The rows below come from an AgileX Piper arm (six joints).
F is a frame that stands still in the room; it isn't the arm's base.
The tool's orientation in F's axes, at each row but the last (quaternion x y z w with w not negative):
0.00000, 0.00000, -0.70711, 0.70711
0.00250, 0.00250, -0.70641, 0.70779
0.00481, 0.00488, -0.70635, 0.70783
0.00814, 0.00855, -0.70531, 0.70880
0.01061, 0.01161, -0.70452, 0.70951
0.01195, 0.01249, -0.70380, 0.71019
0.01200, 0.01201, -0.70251, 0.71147
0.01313, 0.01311, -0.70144, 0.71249
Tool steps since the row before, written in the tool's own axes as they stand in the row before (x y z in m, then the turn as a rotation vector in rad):
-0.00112, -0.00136, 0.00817, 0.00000, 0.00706, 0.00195
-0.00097, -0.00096, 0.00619, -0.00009, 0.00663, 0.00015
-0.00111, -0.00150, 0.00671, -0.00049, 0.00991, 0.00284
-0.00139, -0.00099, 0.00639, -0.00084, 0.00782, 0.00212
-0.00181, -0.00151, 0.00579, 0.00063, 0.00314, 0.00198
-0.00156, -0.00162, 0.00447, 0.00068, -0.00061, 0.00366
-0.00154, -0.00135, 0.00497, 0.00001, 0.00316, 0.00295
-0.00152, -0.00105, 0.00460, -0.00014, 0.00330, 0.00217
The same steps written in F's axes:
-0.00136, 0.00112, 0.00817, 0.00706, 0.00000, 0.00195
-0.00096, 0.00092, 0.00620, 0.00663, 0.00010, 0.00015
-0.00150, 0.00101, 0.00672, 0.00991, 0.00047, 0.00285
-0.00099, 0.00123, 0.00642, 0.00782, 0.00083, 0.00214
-0.00151, 0.00162, 0.00585, 0.00315, -0.00067, 0.00196
-0.00163, 0.00139, 0.00452, -0.00060, -0.00081, 0.00363
-0.00137, 0.00135, 0.00502, 0.00316, -0.00007, 0.00295
-0.00107, 0.00133, 0.00465, 0.00330, 0.00011, 0.00217

